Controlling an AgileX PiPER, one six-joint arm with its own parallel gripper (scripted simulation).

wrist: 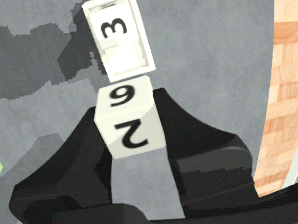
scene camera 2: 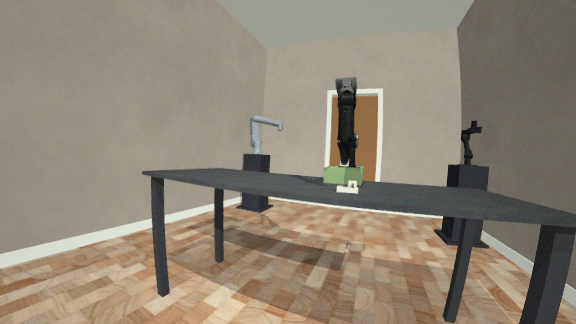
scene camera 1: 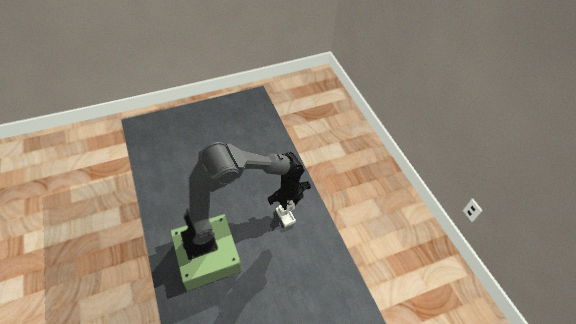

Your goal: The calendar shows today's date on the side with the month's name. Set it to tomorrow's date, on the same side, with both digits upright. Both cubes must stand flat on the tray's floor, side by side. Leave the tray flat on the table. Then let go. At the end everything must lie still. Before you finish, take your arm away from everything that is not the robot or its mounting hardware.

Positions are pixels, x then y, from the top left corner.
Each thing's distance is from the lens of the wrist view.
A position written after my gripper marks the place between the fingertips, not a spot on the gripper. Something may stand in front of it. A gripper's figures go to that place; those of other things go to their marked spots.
my gripper [wrist: 130, 112]: 0.14 m
white cube [wrist: 126, 116]: 0.11 m
